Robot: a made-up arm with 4 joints.
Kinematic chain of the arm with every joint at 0, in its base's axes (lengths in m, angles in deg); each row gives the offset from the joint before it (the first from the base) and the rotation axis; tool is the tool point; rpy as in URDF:
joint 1: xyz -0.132 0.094 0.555 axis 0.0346 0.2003 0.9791
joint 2: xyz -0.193 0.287 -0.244 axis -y
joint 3: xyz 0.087 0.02 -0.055 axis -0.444 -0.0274 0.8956
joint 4: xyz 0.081 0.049 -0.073 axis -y
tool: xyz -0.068 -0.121 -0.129 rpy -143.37 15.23 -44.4
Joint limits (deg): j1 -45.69..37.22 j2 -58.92..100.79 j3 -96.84..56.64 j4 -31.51..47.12
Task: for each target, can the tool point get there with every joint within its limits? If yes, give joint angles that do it. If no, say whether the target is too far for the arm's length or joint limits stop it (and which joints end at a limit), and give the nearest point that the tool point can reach.
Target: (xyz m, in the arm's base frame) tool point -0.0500 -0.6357 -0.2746
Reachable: no: too far | nearest point 0.1279 0.1871 0.0885 | short by 0.917 m
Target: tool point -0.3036 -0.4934 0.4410
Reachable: no: joint limits stop it (at a limit: joint 1, joint 2, joint 4) | nearest point -0.5425 0.0615 0.1936 | short by 0.653 m
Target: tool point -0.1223 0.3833 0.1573
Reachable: yes | joints 10.70 39.03 -39.50 20.42
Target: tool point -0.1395 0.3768 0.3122
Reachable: yes | joints 23.81 65.23 -25.43 25.68
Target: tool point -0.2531 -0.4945 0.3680
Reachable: no: joint limits stop it (at a limit: joint 1, joint 2, joint 4) | nearest point -0.5314 0.0633 0.1850 | short by 0.650 m
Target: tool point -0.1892 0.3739 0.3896
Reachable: yes | joints 25.88 87.76 -24.52 4.15
